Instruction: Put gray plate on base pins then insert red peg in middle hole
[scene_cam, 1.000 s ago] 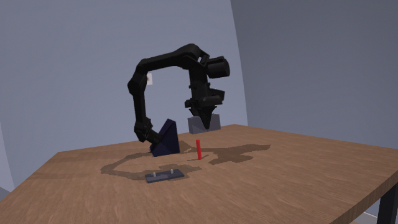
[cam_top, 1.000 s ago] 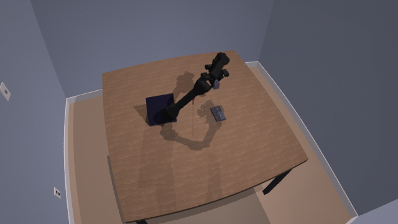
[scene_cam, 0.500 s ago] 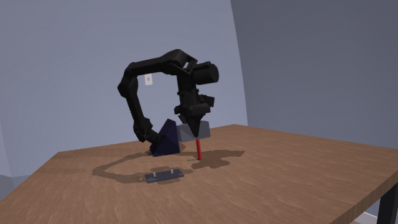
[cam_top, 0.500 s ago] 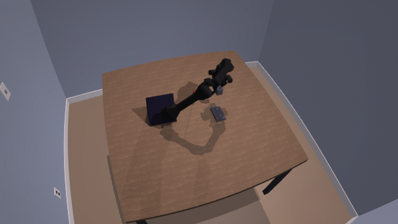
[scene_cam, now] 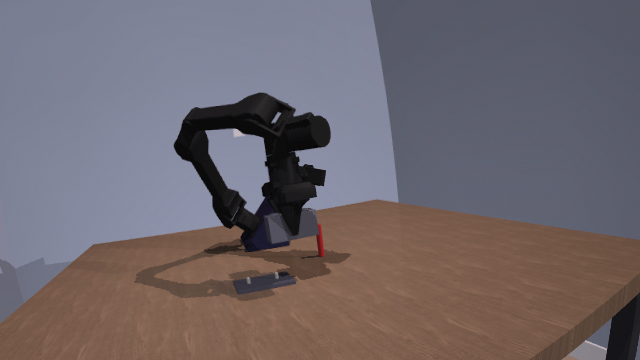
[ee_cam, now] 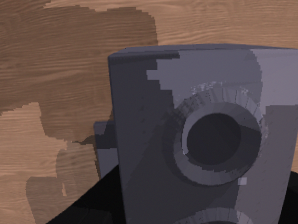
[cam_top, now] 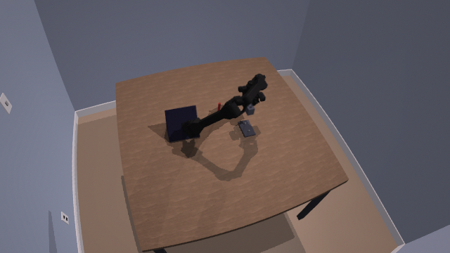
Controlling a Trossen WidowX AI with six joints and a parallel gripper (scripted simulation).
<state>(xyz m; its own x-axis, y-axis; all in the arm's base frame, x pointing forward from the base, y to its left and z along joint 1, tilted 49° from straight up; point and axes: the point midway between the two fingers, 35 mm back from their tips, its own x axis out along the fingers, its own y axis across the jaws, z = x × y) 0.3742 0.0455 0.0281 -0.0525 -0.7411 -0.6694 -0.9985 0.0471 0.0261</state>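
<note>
Right now my gripper tip is 9 cm above the base, 7 cm to the left of it and 2 cm past it. Round my gripper tip: red peg (14 cm behind, 10 cm to the left, 6 cm below); gray plate (3 cm above).
</note>
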